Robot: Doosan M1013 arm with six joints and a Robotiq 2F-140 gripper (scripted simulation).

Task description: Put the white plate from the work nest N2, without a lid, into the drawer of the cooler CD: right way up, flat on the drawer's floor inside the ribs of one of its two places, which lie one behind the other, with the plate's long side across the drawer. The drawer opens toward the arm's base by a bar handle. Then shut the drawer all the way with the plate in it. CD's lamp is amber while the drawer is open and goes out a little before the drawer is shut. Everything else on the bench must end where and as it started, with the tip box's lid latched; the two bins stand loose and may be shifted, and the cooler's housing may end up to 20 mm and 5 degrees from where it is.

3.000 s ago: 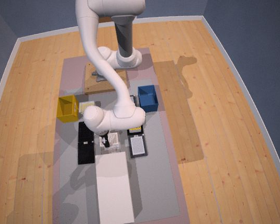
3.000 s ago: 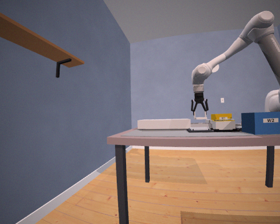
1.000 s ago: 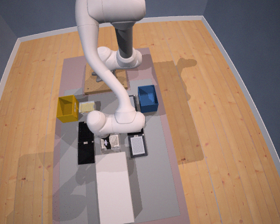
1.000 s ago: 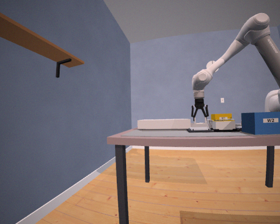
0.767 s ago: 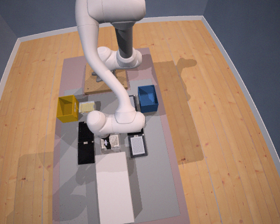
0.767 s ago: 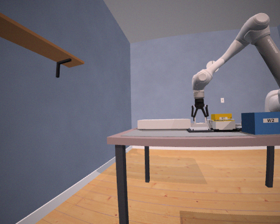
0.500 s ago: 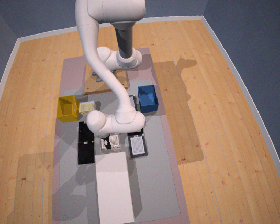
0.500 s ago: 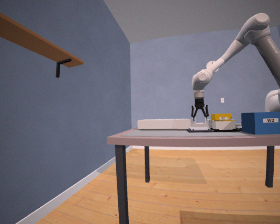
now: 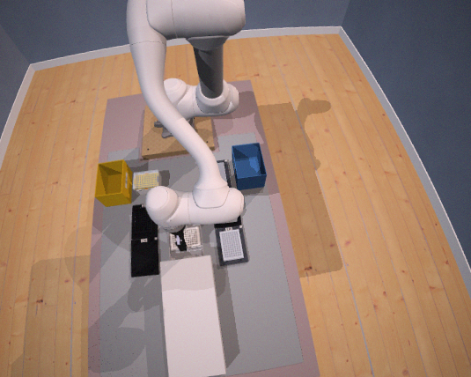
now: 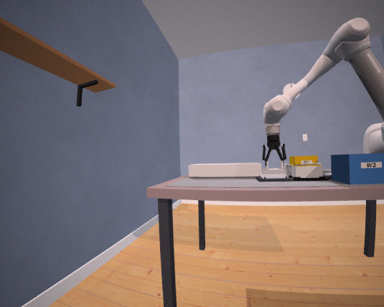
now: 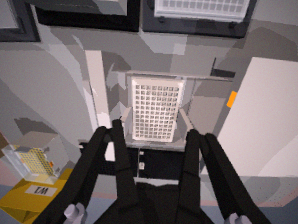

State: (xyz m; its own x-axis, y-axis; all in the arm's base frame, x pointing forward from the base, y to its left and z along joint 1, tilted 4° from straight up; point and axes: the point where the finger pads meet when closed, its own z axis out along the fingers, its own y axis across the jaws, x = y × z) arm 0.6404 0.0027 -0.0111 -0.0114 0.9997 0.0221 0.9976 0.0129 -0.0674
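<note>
Now: hand 40 mm short of the drawer and 30 mm above it. Round my hand: cooler CD (170 mm ahead, 20 mm below); white plate (20 mm below); black nest N2 (190 mm to the right, 50 mm below, 50 mm ahead).
</note>
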